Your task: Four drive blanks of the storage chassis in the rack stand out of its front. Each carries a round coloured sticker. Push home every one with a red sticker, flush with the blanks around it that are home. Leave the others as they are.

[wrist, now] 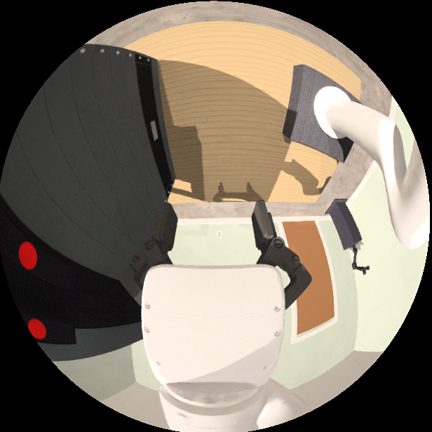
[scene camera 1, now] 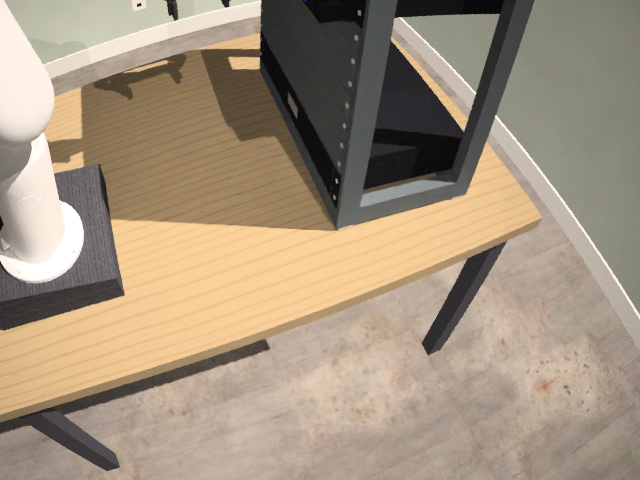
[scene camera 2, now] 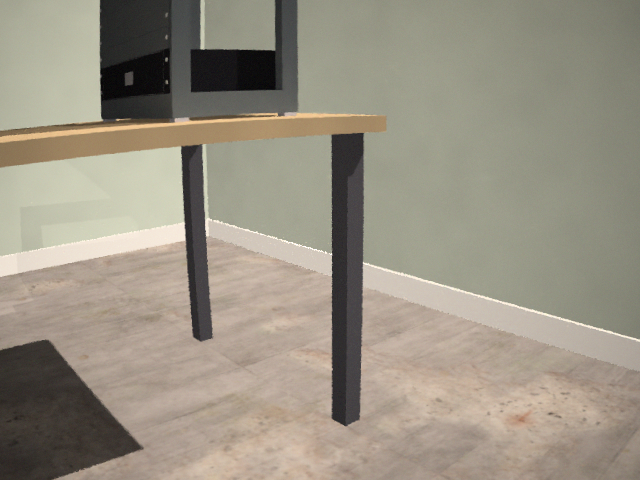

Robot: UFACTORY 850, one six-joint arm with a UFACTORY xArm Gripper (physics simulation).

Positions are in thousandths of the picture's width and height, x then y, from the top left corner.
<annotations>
A rack shows in the wrist view (223,395), in scene camera 1 (565,243) and in scene camera 2 (237,139).
</annotations>
